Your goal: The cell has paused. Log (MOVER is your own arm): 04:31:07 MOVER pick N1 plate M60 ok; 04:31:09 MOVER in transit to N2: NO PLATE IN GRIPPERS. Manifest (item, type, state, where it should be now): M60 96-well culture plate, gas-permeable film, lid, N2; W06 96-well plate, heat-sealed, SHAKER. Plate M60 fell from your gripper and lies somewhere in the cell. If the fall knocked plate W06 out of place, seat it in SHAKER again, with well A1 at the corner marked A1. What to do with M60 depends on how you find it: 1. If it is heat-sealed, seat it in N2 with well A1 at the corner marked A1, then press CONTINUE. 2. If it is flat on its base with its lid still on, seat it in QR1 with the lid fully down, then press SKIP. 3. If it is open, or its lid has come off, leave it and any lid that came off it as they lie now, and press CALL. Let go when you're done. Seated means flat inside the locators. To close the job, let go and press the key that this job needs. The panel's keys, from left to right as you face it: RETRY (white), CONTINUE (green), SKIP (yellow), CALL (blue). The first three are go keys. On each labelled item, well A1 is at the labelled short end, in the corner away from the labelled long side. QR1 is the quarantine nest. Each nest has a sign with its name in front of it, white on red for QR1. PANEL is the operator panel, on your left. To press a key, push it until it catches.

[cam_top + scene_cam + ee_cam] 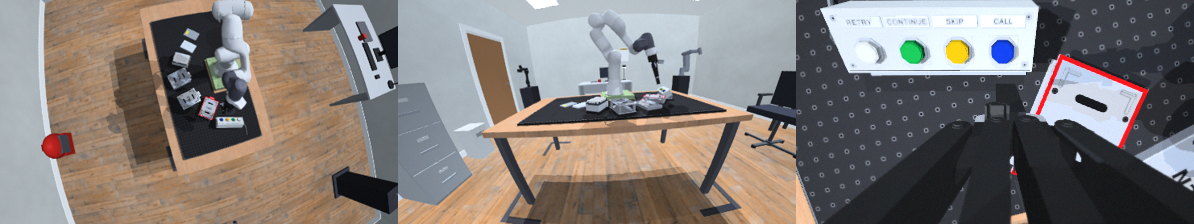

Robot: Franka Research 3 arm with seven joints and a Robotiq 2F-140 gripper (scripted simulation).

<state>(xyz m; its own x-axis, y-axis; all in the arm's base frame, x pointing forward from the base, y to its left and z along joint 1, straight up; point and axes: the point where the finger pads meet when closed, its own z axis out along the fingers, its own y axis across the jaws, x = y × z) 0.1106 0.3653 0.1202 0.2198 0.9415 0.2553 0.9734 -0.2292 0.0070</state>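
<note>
Now: hand 90 mm above the blue call key, 60 mm to the right of it and 10 mm short of it. Also, from my hand: yellow skip key (90 mm below, 70 mm to the left, 40 mm behind); then QR1 nest (120 mm below, 90 mm ahead, 60 mm to the right); then green continue key (90 mm below, 80 mm to the left, 80 mm behind).
</note>
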